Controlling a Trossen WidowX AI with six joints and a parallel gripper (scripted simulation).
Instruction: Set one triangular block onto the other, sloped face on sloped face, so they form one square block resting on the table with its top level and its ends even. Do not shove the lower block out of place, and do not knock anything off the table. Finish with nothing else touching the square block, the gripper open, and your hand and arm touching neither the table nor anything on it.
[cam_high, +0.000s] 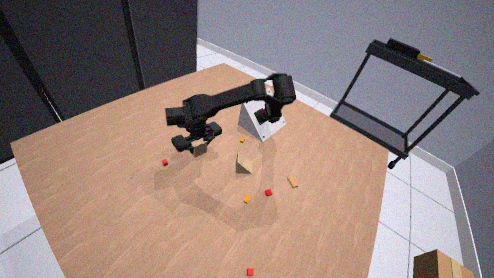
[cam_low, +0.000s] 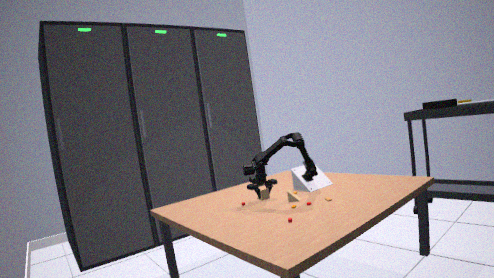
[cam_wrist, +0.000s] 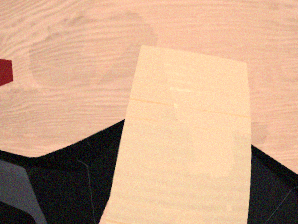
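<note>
The pale wooden triangular block is 10 mm to the left of my gripper tip and 10 mm above it. Also, from my gripper tip: tan piece: 360 mm to the left, 180 mm behind, 10 mm below.
</note>
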